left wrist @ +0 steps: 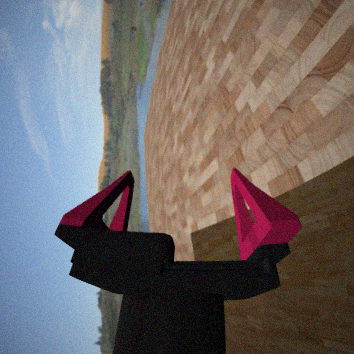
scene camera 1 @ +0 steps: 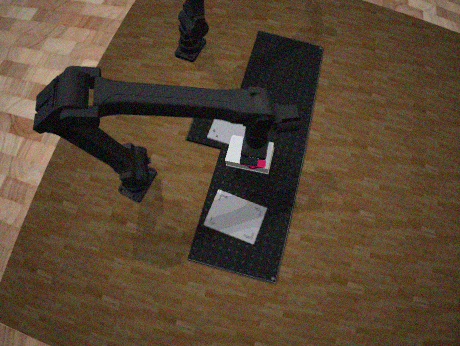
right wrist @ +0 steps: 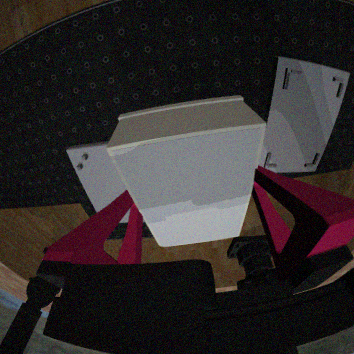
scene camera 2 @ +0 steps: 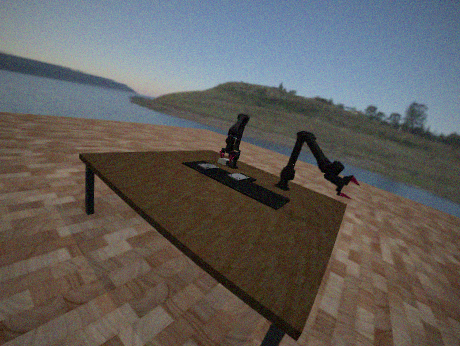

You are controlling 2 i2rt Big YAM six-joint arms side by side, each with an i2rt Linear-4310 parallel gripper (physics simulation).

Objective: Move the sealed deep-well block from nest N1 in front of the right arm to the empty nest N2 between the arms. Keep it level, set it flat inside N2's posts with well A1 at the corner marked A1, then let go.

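Places are measured from the left arm's base along level axes (x ahead, y left, z up), in centimetres.
Pixels of known places: left gripper, between the fingertips: [left wrist: 180, 173] [scene camera 2: 355, 192]; right gripper, between the fingertips: [scene camera 1: 254, 154] [right wrist: 191, 179] [scene camera 2: 225, 161]; left arm's base, origin of its link: [scene camera 1: 190, 48] [scene camera 2: 281, 187]; right arm's base, origin of its link: [scene camera 1: 138, 181] [right wrist: 249, 244] [scene camera 2: 231, 166].
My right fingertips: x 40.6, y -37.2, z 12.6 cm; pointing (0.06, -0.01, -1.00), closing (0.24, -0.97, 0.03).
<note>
For each thing: its top centre in the pictures, then the offset to it from my right fingertips. Level surfaces: height alone.
- sealed deep-well block, centre of its top: [right wrist: 195, 215] [scene camera 1: 250, 150] [scene camera 2: 226, 158] dx -1.3, dy -0.2, dz +2.4 cm
- Nest N2, centre of its top: [right wrist: 116, 194] [scene camera 1: 236, 127] [scene camera 2: 239, 175] dx -9.7, dy +10.4, dz -9.1 cm
- Nest N1, centre of its top: [right wrist: 306, 125] [scene camera 1: 235, 216] [scene camera 2: 208, 165] dx +1.8, dy -16.8, dz -9.5 cm
- black perforated mat, height of its surface: dz -11.3 cm
- wooden table, height of its surface: dz -12.6 cm
The sealed deep-well block [scene camera 1: 234, 150] [scene camera 2: 225, 161] [right wrist: 187, 170], white-topped with pale sides, is held in the air and looks about level. My right gripper [scene camera 1: 254, 163] [scene camera 2: 228, 156] [right wrist: 191, 179] is shut on its two sides. Nest N2 [scene camera 1: 216, 131] [scene camera 2: 239, 176] [right wrist: 95, 175] is a light plate with small round posts, partly hidden by the block in scene camera 1 and the right wrist view. Nest N1 [scene camera 1: 235, 218] [scene camera 2: 206, 166] [right wrist: 299, 120], with L-shaped corners, is empty. The A1 marks are not readable. My left gripper [scene camera 2: 353, 188] [left wrist: 180, 173] is open and empty, far from both nests.
The black perforated mat [scene camera 1: 282, 67] [scene camera 2: 272, 199] [right wrist: 165, 75] lies under both nests on the wooden table [scene camera 1: 360, 200] [scene camera 2: 200, 215]. The right arm's base [scene camera 1: 137, 185] stands left of the mat in scene camera 1; the left arm's base [scene camera 1: 190, 47] [scene camera 2: 284, 182] stands farther up.
</note>
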